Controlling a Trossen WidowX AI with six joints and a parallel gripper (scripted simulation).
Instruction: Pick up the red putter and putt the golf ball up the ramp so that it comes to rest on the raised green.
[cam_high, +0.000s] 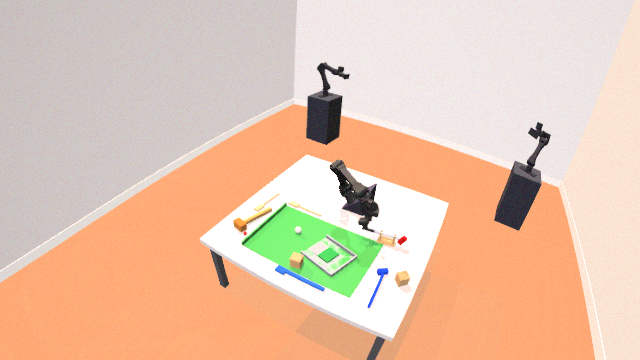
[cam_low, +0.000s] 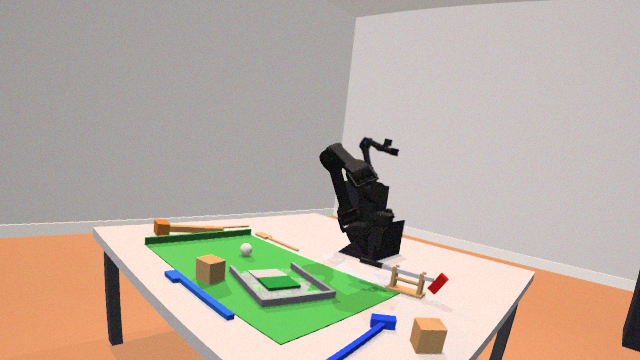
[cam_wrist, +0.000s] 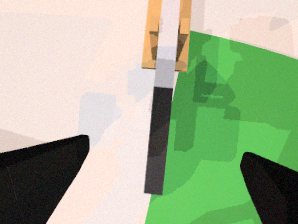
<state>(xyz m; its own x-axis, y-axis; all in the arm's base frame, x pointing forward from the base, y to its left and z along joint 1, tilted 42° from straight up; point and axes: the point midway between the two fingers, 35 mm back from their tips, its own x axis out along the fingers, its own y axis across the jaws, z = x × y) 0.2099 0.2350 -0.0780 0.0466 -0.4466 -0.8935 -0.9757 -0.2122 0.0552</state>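
Now: the red putter 110 mm to the left of my gripper tip, 40 mm below it and 30 mm behind it. From my gripper tip the other things lie so: blue mallet 330 mm ahead, 250 mm to the left, 80 mm below; grey frame 270 mm ahead, 90 mm below, 80 mm to the right; wooden rack 130 mm to the left, 60 mm below, 30 mm behind.
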